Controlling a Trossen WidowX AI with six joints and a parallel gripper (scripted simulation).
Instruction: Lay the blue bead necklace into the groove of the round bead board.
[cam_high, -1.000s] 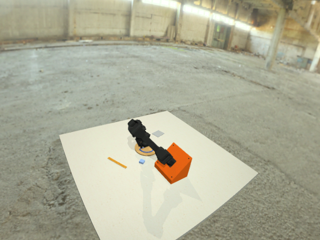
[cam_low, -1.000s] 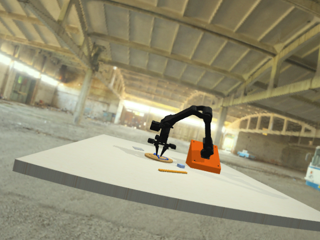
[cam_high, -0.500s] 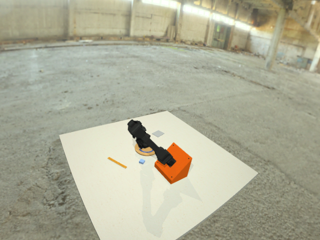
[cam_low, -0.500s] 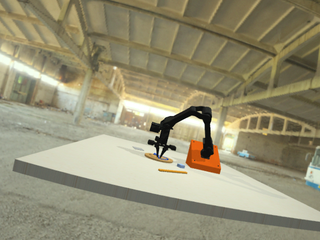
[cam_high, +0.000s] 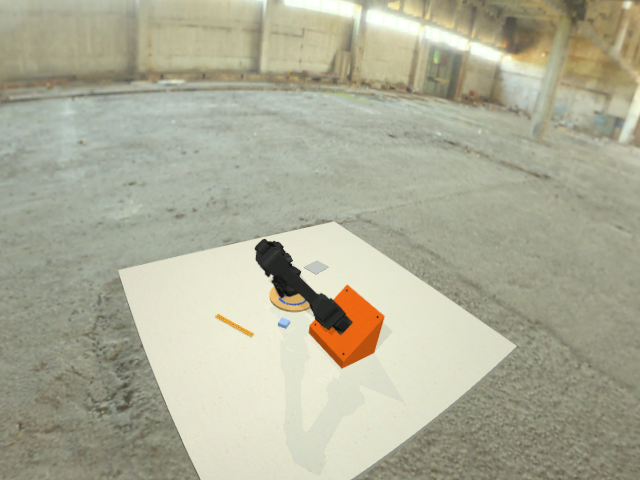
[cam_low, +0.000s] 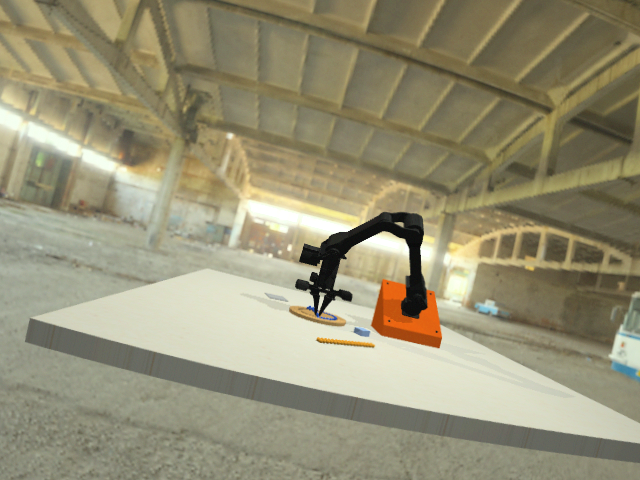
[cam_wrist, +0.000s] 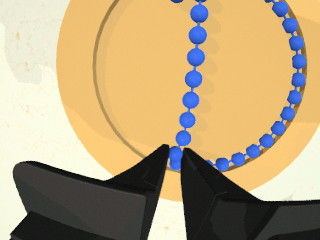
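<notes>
Now: the round tan bead board 5 cm to the right of my gripper tip, 1 cm below it and 1 cm behind it. Also, from my gripper tip: flat grey tile 28 cm to the right, 15 cm ahead, 1 cm below; then small light-blue block 14 cm behind, 7 cm to the left, 1 cm below.
</notes>
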